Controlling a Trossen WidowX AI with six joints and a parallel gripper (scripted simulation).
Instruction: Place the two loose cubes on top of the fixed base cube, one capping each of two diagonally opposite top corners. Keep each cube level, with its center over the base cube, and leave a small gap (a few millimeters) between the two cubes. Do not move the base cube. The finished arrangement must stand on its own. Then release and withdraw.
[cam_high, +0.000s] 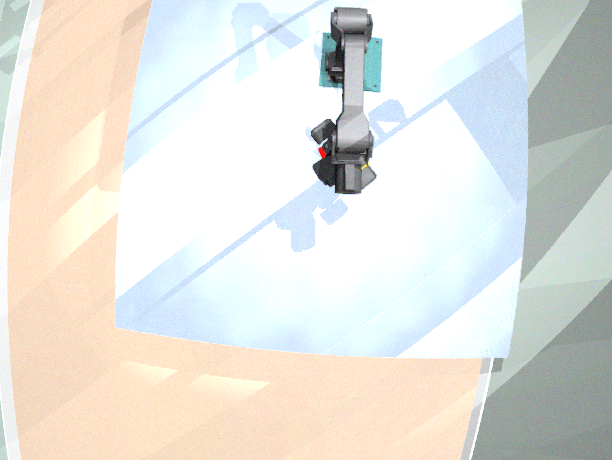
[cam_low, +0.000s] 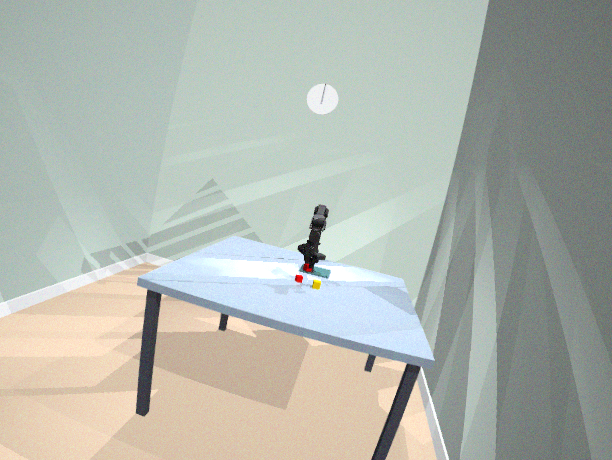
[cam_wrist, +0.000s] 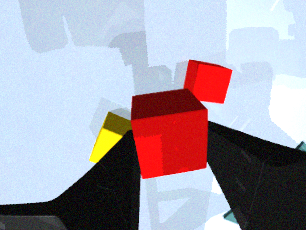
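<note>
Right now my gripper tip is 1 cm short of the yellow cube, 7 cm to the right of it and 8 cm above it.
</note>
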